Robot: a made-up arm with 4 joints. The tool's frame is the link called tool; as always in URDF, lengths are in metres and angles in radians.
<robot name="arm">
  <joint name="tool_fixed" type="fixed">
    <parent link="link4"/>
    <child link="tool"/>
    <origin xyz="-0.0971 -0.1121 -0.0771" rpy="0 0 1.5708"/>
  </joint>
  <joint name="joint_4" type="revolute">
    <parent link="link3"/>
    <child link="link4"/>
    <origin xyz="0.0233 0.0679 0.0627" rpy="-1.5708 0 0"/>
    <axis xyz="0 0 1"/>
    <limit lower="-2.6" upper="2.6"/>
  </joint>
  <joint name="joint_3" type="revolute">
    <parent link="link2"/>
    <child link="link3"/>
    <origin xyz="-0.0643 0.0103 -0.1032" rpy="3.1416 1.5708 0"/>
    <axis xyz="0 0 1"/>
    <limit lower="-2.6" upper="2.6"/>
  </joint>
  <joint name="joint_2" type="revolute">
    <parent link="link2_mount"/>
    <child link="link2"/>
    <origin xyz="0.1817 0.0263 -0.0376" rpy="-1.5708 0 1.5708"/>
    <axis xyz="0 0 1"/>
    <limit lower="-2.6" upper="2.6"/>
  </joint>
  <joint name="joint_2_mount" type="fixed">
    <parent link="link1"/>
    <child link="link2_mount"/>
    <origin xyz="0.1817 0.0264 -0.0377" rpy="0 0 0"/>
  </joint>
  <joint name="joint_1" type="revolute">
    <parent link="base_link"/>
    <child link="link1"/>
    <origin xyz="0 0 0.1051" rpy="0 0 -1.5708"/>
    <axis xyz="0 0 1"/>
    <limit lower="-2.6" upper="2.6"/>
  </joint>
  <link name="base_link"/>
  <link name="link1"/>
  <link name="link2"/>
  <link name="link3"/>
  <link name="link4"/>
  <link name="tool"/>
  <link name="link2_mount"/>
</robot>
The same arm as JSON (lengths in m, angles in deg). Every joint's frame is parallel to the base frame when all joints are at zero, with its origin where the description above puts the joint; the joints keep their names.
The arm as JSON. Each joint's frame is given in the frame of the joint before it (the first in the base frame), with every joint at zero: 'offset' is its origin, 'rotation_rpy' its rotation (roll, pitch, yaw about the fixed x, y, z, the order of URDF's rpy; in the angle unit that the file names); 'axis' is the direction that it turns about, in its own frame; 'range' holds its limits. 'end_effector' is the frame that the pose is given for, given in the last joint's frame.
{"length_unit": "m", "angle_unit": "deg", "chain": [{"id": "joint_1", "offset": [0.0, 0.0, 0.1051], "rotation_rpy": [0.0, 0.0, 0.0], "axis": "+z", "range": [-148.97, 148.97]}, {"id": "joint_2", "offset": [0.0527, -0.3634, -0.0753], "rotation_rpy": [0.0, 0.0, 0.0], "axis": "+y", "range": [-148.97, 148.97]}, {"id": "joint_3", "offset": [-0.0643, -0.1032, -0.0103], "rotation_rpy": [0.0, 0.0, 0.0], "axis": "-x", "range": [-148.97, 148.97]}, {"id": "joint_4", "offset": [-0.0627, -0.0233, 0.0679], "rotation_rpy": [0.0, 0.0, 0.0], "axis": "+z", "range": [-148.97, 148.97]}], "end_effector": {"offset": [-0.1121, 0.0971, -0.0771], "rotation_rpy": [0.0, 0.0, 0.0]}}
